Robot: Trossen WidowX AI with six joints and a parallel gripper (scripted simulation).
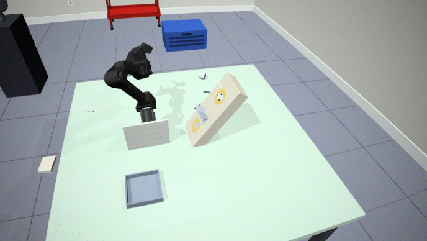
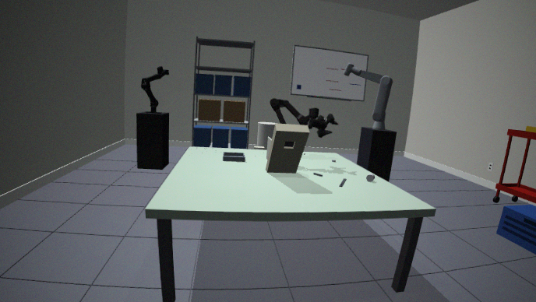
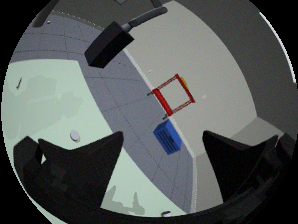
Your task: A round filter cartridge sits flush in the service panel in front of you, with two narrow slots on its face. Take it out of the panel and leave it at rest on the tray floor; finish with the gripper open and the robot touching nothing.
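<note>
Right now the filter cartridge is 400 mm ahead of my gripper tip, 410 mm to the right of it and 40 mm below it. Also, from my gripper tip: service panel (360 mm ahead, 420 mm to the right, 120 mm below); then tray (20 mm behind, 720 mm to the right, 260 mm below).
</note>
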